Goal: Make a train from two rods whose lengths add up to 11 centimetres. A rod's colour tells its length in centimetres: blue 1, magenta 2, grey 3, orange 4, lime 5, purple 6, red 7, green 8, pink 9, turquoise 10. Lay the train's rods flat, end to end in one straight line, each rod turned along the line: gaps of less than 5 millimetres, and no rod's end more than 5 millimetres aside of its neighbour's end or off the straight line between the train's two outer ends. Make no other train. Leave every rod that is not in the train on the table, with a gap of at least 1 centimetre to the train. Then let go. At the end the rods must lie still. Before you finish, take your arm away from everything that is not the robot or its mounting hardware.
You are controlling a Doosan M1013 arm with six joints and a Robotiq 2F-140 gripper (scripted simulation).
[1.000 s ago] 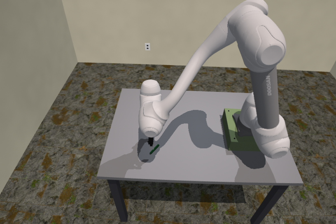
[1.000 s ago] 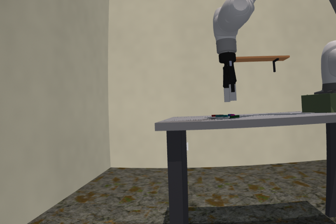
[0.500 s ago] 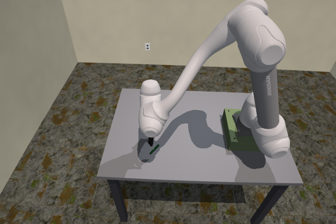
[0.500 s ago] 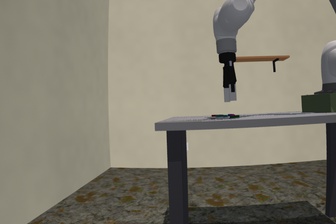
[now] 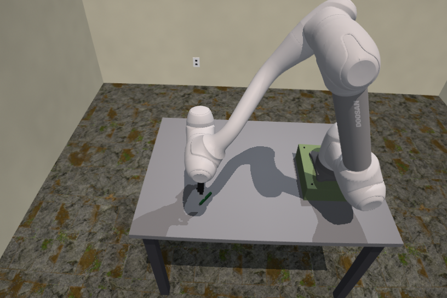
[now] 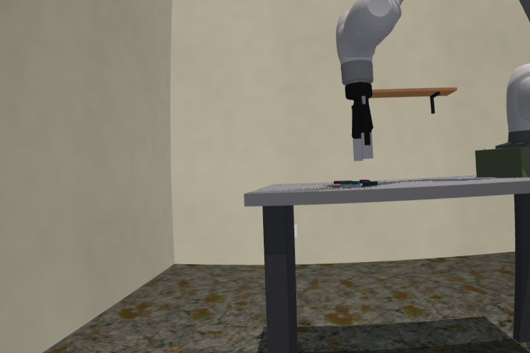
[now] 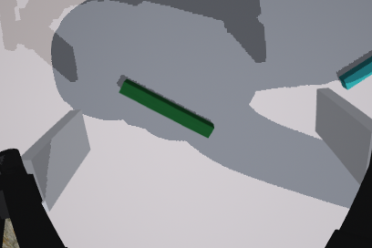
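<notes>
Right now my hand is 210 mm to the left of the blue rod, 80 mm above it and 40 mm past it. Also, from my hand: turquoise rod (170 mm to the right, 80 mm below, 10 mm ahead); then magenta rod (120 mm to the right, 80 mm below, 40 mm behind); then green rod (80 mm below, 30 mm to the left, 10 mm behind).
</notes>
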